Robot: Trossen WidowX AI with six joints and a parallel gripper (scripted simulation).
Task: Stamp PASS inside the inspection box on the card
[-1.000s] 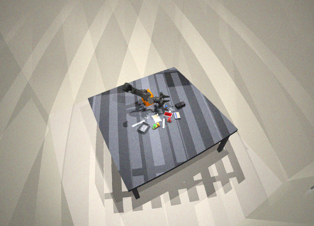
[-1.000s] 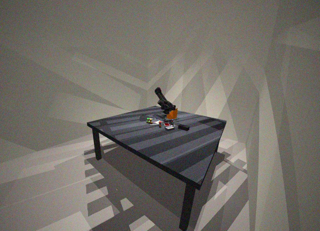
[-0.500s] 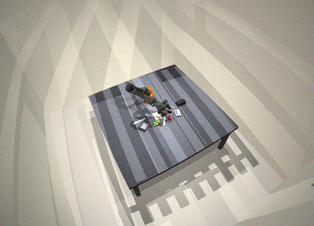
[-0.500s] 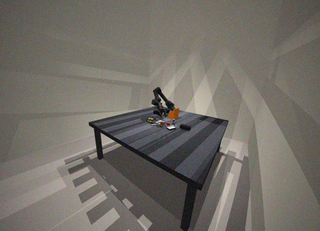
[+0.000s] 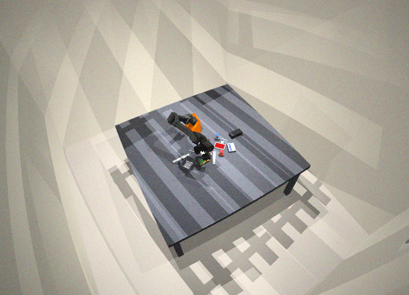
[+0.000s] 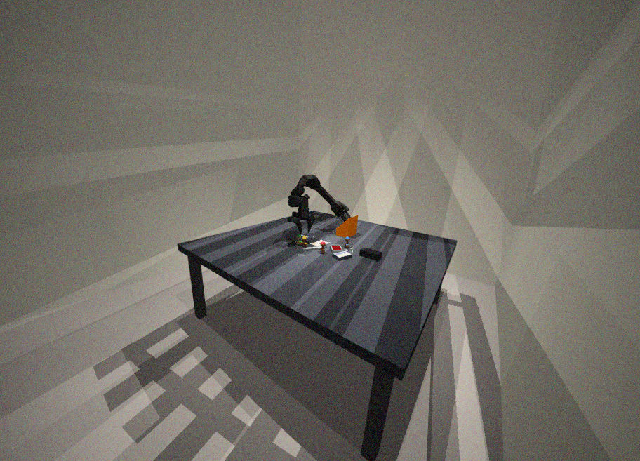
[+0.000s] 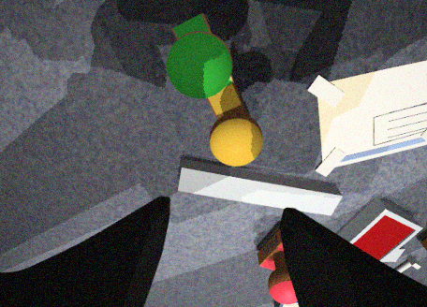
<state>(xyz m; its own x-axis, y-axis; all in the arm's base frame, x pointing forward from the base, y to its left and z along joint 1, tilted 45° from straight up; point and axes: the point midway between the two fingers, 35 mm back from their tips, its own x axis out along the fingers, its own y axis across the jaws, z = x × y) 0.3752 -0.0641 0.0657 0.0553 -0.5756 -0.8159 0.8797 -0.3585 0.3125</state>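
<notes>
My gripper tip is 7 cm above the green-topped PASS stamp, 5 cm to the left of it and 1 cm past it. Also, from my gripper tip: grey bar 8 cm below, 6 cm to the left, 1 cm behind; yellow-topped stamp 7 cm below, 1 cm to the right, 1 cm behind; red-topped stamp 13 cm to the left, 7 cm below.
</notes>
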